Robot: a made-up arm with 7 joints. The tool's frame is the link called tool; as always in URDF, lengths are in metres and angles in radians. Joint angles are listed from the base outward.
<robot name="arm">
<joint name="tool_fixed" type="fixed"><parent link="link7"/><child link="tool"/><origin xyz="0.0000 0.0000 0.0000" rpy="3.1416 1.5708 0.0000"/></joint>
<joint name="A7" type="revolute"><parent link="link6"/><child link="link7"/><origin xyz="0.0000 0.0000 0.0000" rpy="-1.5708 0.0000 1.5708"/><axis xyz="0 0 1"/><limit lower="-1.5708" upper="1.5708"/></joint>
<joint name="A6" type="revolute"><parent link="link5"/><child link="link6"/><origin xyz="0.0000 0.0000 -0.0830" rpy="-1.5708 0.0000 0.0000"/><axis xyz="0 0 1"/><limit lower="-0.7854" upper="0.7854"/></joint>
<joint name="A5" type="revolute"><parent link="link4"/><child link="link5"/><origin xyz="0.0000 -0.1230 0.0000" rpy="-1.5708 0.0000 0.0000"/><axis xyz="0 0 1"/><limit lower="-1.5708" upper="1.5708"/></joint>
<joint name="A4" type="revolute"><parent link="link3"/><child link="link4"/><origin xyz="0.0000 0.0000 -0.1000" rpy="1.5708 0.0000 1.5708"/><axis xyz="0 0 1"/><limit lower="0.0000" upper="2.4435"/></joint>
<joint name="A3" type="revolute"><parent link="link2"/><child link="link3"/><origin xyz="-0.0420 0.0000 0.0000" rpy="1.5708 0.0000 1.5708"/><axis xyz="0 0 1"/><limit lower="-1.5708" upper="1.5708"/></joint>
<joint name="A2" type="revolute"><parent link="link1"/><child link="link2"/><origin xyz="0.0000 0.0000 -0.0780" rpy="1.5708 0.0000 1.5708"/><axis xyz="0 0 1"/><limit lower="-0.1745" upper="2.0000"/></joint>
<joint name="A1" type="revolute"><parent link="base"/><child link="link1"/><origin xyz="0.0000 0.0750 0.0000" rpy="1.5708 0.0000 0.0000"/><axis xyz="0 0 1"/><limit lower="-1.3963" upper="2.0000"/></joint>
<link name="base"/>
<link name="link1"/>
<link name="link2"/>
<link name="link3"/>
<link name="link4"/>
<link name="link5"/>
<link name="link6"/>
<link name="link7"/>
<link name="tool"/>
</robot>
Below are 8 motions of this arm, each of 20 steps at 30 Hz.
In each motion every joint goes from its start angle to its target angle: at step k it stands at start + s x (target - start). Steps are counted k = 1, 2, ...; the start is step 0. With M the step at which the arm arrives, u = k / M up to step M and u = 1 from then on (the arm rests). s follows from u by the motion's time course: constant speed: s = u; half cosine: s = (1 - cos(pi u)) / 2; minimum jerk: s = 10 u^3 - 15 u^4 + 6 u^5.
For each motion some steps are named. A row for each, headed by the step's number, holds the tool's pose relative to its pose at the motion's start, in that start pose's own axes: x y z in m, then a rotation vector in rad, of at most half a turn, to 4 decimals.
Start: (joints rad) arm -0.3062 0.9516 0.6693 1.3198 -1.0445 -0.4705 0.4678
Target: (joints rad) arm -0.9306 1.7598 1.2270 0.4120 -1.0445 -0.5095 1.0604
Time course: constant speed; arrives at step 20
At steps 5, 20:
5: -0.0491 -0.0045 0.0169 -0.3135 0.1754 -0.0406
20: -0.1224 0.0602 0.0480 -0.9383 0.5361 0.0045

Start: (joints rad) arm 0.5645 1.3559 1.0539 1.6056 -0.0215 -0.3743 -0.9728
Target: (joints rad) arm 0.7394 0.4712 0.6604 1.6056 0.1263 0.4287 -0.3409
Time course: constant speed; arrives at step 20
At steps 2, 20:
2: -0.0089 0.0061 0.0184 -0.0624 0.1457 -0.0841
20: 0.0111 0.0191 0.1913 -0.6914 1.6481 -0.1519

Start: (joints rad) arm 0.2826 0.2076 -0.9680 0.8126 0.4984 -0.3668 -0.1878
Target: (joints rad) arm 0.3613 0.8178 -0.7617 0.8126 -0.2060 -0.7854 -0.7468
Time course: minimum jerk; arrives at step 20
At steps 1, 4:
1: 0.0000 0.0002 0.0000 0.0010 -0.0005 -0.0011
4: -0.0016 0.0119 0.0016 0.0468 -0.0243 -0.0549

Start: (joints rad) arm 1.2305 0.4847 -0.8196 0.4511 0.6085 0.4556 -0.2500
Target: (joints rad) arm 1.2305 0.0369 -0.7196 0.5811 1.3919 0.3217 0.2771
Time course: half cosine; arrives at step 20
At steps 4, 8, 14, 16, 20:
4: 0.0059 -0.0138 0.0047 -0.1317 -0.0183 0.0737
8: 0.0208 -0.0484 0.0202 -0.4778 -0.0664 0.2636
14: 0.0449 -0.1039 0.0588 -1.0911 -0.1488 0.6087
16: 0.0503 -0.1160 0.0701 -1.2381 -0.1673 0.6979
20: 0.0548 -0.1259 0.0805 -1.3628 -0.1824 0.7772

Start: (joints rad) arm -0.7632 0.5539 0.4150 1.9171 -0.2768 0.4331 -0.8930
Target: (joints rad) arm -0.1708 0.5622 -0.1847 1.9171 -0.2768 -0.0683 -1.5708
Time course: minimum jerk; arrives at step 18
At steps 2, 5, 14, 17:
2: 0.0012 -0.0005 0.0003 0.0057 -0.0052 0.0107
5: 0.0148 -0.0053 0.0034 0.0683 -0.0574 0.1274
14: 0.1042 -0.0107 0.0258 0.4603 -0.2316 0.9541
17: 0.1121 -0.0092 0.0284 0.4905 -0.2332 1.0374

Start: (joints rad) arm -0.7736 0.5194 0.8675 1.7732 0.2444 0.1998 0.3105
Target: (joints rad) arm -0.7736 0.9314 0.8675 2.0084 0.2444 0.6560 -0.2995
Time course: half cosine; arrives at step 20
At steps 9, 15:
9: 0.0474 -0.0022 -0.0048 0.2091 -0.0022 -0.1311
15: 0.0921 -0.0146 -0.0020 0.4363 -0.0376 -0.2728

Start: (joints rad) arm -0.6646 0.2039 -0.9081 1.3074 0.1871 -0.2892 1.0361
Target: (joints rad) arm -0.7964 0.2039 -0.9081 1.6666 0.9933 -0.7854 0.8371
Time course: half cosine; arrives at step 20
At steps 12, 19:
12: 0.0347 -0.0111 -0.0169 0.2878 -0.7472 -0.0599
19: 0.0539 -0.0180 -0.0223 0.4762 -1.1189 -0.0229

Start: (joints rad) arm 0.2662 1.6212 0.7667 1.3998 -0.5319 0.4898 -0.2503
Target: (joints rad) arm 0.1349 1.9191 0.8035 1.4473 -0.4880 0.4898 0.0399
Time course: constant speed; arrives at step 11
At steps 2, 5, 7, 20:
2: 0.0095 0.0076 -0.0028 -0.0247 -0.0501 -0.0103
5: 0.0248 0.0186 -0.0056 -0.0629 -0.1262 -0.0285
7: 0.0356 0.0257 -0.0064 -0.0891 -0.1775 -0.0424
20: 0.0584 0.0393 -0.0054 -0.1430 -0.2811 -0.0748

